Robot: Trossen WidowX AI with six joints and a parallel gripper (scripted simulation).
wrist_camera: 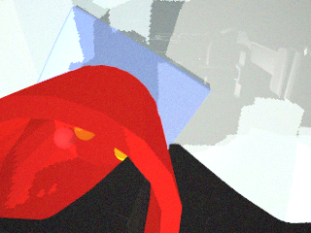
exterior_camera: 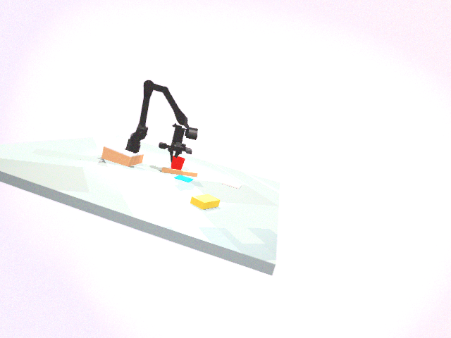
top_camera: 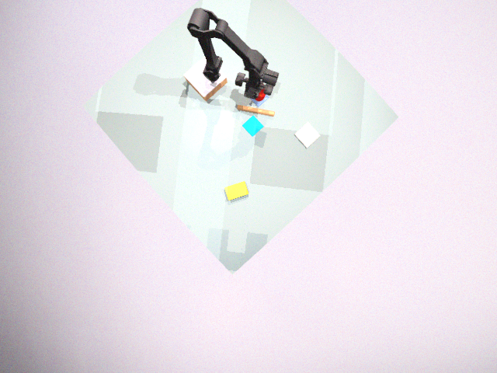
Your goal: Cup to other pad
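Right now the yellow marble is 20 mm to the left of my gripper tip, 20 mm below it and 10 mm ahead of it. The rest, counted from my gripper tip: red cup: 30 mm ahead, 10 mm to the left; blue pad: 50 mm below, 30 mm ahead, 10 mm to the left; wooden bar: 70 mm ahead, 60 mm to the right, 40 mm below.
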